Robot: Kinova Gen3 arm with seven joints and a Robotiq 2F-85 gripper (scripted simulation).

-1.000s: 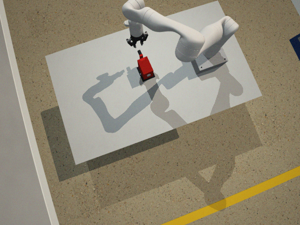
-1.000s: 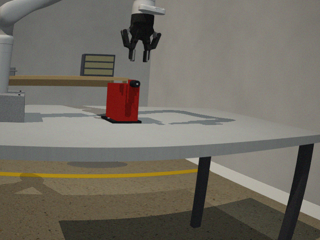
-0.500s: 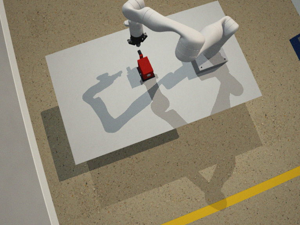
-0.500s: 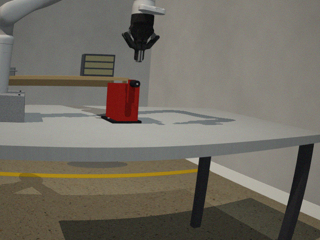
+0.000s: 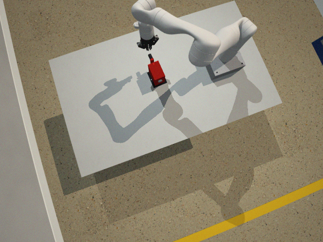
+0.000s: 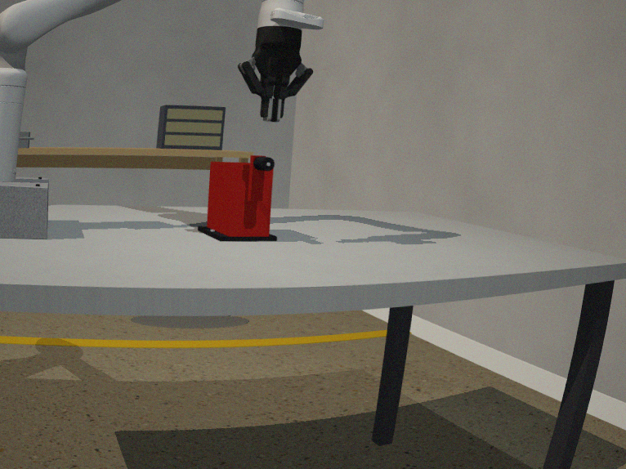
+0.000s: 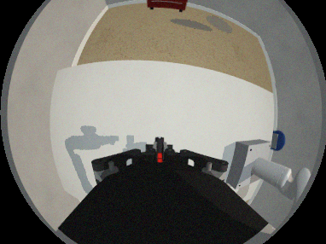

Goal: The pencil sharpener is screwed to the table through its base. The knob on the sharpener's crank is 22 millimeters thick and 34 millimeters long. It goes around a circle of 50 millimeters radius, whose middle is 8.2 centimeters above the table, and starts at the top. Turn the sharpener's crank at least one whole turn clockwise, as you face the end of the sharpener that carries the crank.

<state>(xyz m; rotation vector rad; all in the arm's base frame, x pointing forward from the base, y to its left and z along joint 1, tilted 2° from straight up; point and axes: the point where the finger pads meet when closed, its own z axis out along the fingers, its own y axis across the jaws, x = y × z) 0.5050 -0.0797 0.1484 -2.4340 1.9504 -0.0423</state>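
My gripper is now 9 cm above the black crank knob and 2 cm to the right of it.
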